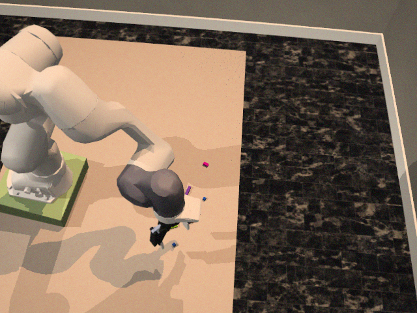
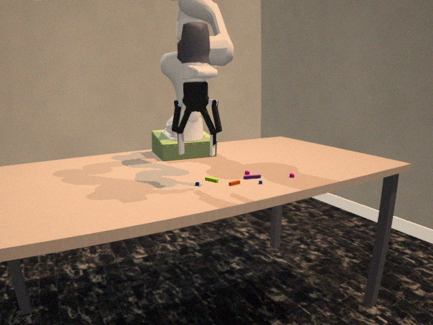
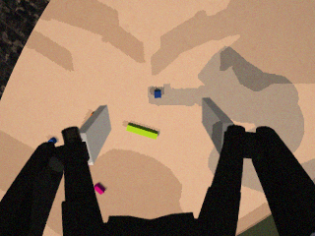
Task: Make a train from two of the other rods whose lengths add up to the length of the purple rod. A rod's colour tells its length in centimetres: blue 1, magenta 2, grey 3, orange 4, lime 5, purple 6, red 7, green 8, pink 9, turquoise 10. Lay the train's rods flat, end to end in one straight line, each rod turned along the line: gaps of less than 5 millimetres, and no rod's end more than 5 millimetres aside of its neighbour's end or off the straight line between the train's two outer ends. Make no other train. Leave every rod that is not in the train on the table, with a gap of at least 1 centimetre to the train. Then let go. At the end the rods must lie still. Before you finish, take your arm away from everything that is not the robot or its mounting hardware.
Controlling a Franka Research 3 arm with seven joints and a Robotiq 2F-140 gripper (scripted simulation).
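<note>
Right now the lime rod is 120 mm below my hand, 70 mm to the left of it and 20 mm behind it. Round my hand: orange rod 120 mm below, 100 mm to the left, 60 mm ahead; then purple rod 200 mm to the left, 120 mm below, 50 mm ahead.
</note>
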